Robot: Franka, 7 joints.
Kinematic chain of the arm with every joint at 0, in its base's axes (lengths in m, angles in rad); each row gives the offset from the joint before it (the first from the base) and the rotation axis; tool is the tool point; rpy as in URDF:
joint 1: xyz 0 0 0.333 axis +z
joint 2: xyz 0 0 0 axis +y
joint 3: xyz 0 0 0.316 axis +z
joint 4: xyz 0.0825 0 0 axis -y
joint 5: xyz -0.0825 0 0.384 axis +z
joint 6: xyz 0 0 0 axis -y
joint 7: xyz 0.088 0 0 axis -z
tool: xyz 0 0 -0.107 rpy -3.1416 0 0
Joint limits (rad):
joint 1: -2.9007..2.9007
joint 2: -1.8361..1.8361
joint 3: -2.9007..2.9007
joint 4: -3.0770..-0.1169
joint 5: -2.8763..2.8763
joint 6: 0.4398..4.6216
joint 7: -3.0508..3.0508
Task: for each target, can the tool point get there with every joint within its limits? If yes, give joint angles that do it. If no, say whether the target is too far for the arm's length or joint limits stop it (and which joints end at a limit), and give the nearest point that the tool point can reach.
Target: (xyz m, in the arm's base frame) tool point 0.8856 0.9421 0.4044
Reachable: no: too far | nearest point 0.5867 0.6241 0.3803 | short by 0.437 m
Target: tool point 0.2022 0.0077 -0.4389
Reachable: no: joint limits stop it (at a limit: joint 2) | nearest point 0.2132 0.0081 -0.3561 | short by 0.083 m
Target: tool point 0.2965 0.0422 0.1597
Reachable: yes | joints -1.0345 1.1871 0.5329 -2.6375 -1.6480 4.2519 -1.9194
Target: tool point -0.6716 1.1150 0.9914
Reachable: no: too far | nearest point -0.3950 0.6558 0.7202 | short by 0.601 m
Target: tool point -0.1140 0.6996 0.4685
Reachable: yes | joints 1.8887 0.4837 -0.3612 -1.5368 -1.2527 3.2433 -0.3372
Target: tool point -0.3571 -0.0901 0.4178
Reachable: yes | joints 0.9599 0.7644 2.4064 -2.7078 -0.1797 2.2758 -2.5274
